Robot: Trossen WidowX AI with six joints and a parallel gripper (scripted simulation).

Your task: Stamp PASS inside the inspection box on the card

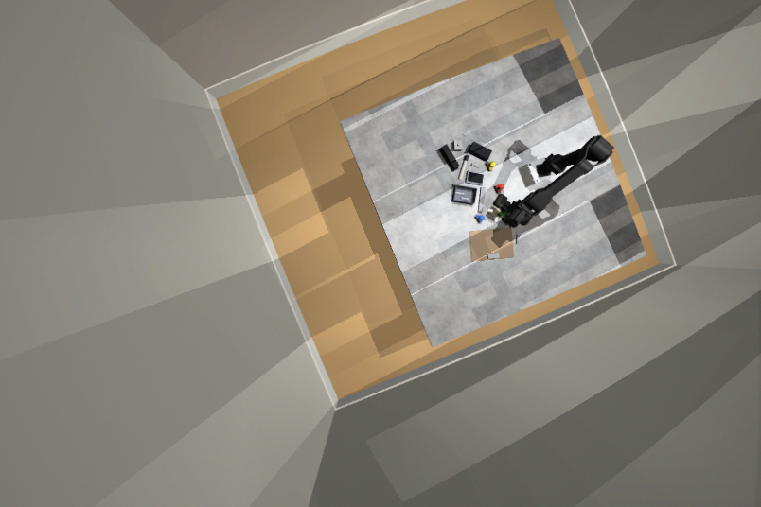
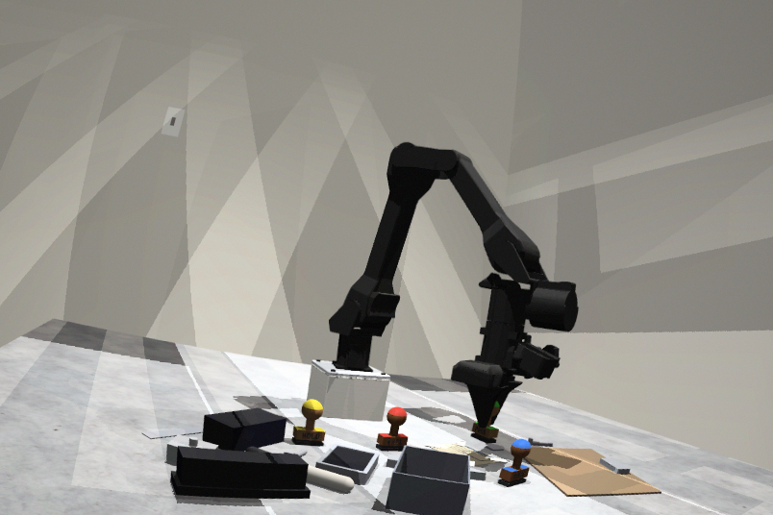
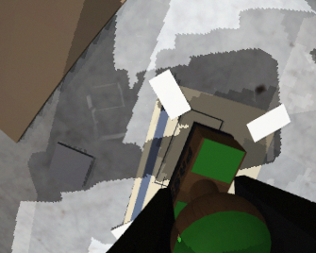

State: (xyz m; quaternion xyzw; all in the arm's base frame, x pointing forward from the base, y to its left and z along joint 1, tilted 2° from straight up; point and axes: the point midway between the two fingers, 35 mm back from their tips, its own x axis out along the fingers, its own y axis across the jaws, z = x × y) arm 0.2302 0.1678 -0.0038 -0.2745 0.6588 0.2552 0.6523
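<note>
My gripper tip is 5 cm above the cream card, 2 cm to the left of it and 1 cm past it. Also, from my gripper tip: blue-knobbed stamp (11 cm ahead, 3 cm below); red-knobbed stamp (13 cm to the right, 3 cm below, 2 cm behind); green-topped stamp (right at my gripper tip).
</note>
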